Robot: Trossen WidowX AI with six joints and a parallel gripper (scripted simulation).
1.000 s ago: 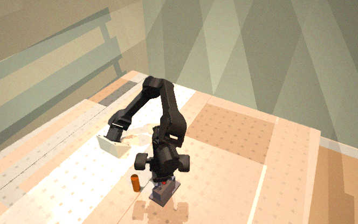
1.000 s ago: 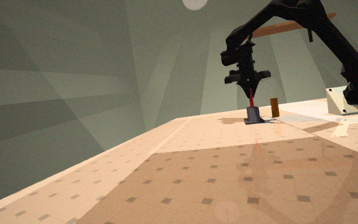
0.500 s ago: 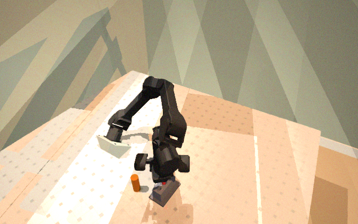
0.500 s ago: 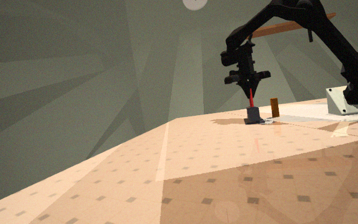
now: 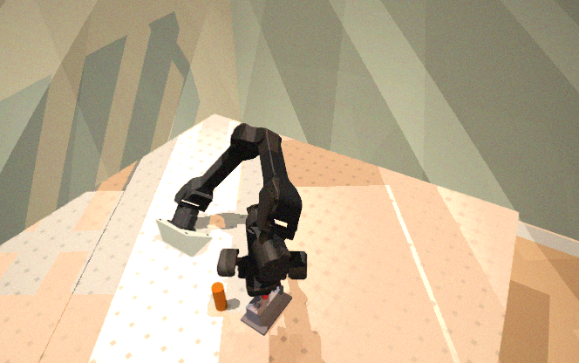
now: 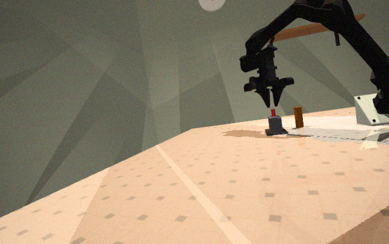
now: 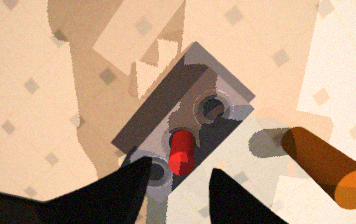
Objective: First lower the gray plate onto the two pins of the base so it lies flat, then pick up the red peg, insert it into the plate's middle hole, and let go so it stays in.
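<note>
My gripper tip is now 5 cm above the red peg. Round my gripper tip: orange cylinder 9 cm behind, 6 cm to the right, 6 cm below; base 9 cm below; gray plate 5 cm below.
</note>
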